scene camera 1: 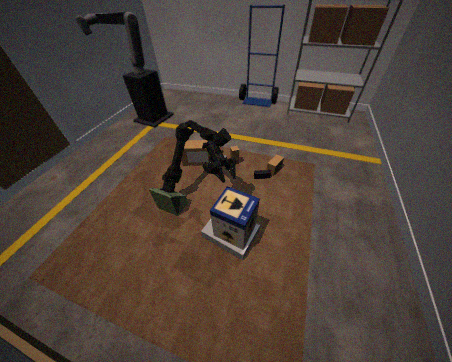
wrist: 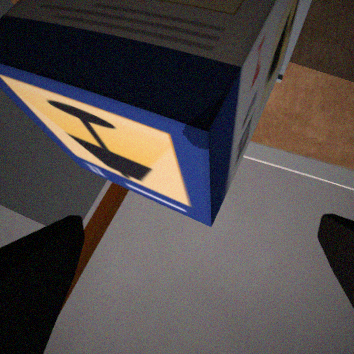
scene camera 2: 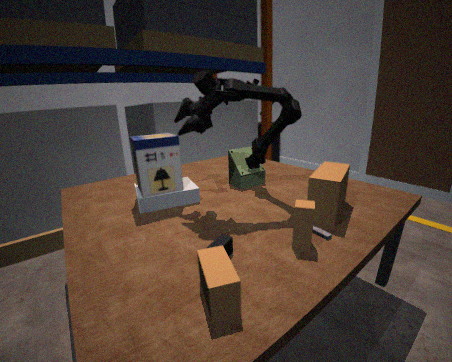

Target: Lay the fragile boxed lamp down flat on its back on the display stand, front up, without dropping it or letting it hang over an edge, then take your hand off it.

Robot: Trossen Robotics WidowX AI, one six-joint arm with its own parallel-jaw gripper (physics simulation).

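Where they show: gripper, between the fingertips: (scene camera 1: pixel 229 180) (wrist: pixel 203 226) (scene camera 2: pixel 176 128); arm's base, origin of its link: (scene camera 1: pixel 167 190) (scene camera 2: pixel 252 163).
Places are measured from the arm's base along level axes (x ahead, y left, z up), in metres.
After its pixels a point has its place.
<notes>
The boxed lamp (scene camera 1: pixel 233 220) @(x 0.497, y -0.108, z 0.174 m) (scene camera 2: pixel 159 165) @(x 0.472, y 0.049, z 0.071 m) (wrist: pixel 145 165) @(x 0.453, y 0.003, z 0.177 m) stands upright on the display stand (scene camera 1: pixel 208 231) @(x 0.345, y -0.102, z -0.047 m) (scene camera 2: pixel 170 201) @(x 0.448, y 0.061, z -0.082 m). It is white-grey with a blue top band, a lamp picture on its top and another on the side facing scene camera 2. The stand is a low, pale block with bare surface showing beside the box. My gripper (scene camera 1: pixel 228 179) @(x 0.394, y 0.063, z 0.209 m) (scene camera 2: pixel 178 127) @(x 0.394, y 0.063, z 0.209 m) (wrist: pixel 203 226) @(x 0.394, y 0.063, z 0.209 m) is open and empty, apart from the box. It is slightly above the box's top level, on the arm side. In the wrist view the box's top corner shows between and beyond the wide-set fingers.
Cardboard boxes stand on the table (scene camera 1: pixel 150 280) @(x 0.209, y -0.425, z -0.110 m) (scene camera 2: pixel 125 260) @(x 0.659, y 0.337, z -0.110 m): a large one (scene camera 1: pixel 195 154) @(x -0.047, y 0.370, z -0.004 m) (scene camera 2: pixel 327 195) @(x 0.046, y 0.490, z -0.001 m), a narrow upright one (scene camera 1: pixel 234 152) @(x 0.203, y 0.502, z 0.004 m) (scene camera 2: pixel 303 225) @(x 0.212, y 0.546, z -0.033 m) and another (scene camera 1: pixel 275 165) @(x 0.504, y 0.526, z -0.025 m) (scene camera 2: pixel 220 285) @(x 0.511, y 0.633, z -0.021 m) beside a black block (scene camera 1: pixel 262 174) @(x 0.444, y 0.448, z -0.068 m) (scene camera 2: pixel 224 245) @(x 0.418, y 0.474, z -0.062 m). The arm's green base (scene camera 1: pixel 167 200) @(x 0.066, y -0.071, z 0.024 m) (scene camera 2: pixel 245 172) @(x 0.065, y 0.034, z -0.031 m) stands near the display stand.
</notes>
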